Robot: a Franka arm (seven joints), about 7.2 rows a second.
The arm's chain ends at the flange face. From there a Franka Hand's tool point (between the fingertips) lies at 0.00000 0.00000 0.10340 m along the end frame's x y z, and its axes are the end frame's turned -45 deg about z.
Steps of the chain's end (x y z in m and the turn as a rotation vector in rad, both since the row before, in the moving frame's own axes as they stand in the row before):
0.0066, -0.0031, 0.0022, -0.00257, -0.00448, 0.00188
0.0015, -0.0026, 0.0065, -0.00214, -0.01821, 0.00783
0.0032, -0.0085, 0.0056, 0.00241, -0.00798, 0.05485
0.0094, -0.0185, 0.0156, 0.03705, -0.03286, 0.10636
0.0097, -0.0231, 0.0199, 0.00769, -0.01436, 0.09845
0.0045, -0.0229, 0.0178, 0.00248, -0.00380, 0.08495
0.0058, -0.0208, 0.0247, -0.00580, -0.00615, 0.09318
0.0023, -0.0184, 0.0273, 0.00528, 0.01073, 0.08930
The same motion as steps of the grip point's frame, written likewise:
0.0063, 0.0023, 0.0022, 0.00135, -0.00499, 0.00188
0.0014, -0.0020, 0.0065, 0.01136, -0.01439, 0.00783
0.0079, -0.0045, 0.0056, 0.00735, -0.00394, 0.05485
0.0203, -0.0115, 0.0155, 0.04943, 0.00296, 0.10636
0.0228, -0.0111, 0.0199, 0.01559, -0.00472, 0.09845
0.0193, -0.0135, 0.0178, 0.00444, -0.00093, 0.08495
0.0179, -0.0107, 0.0247, 0.00025, -0.00845, 0.09318
0.0158, -0.0109, 0.0273, -0.00385, 0.01132, 0.08930

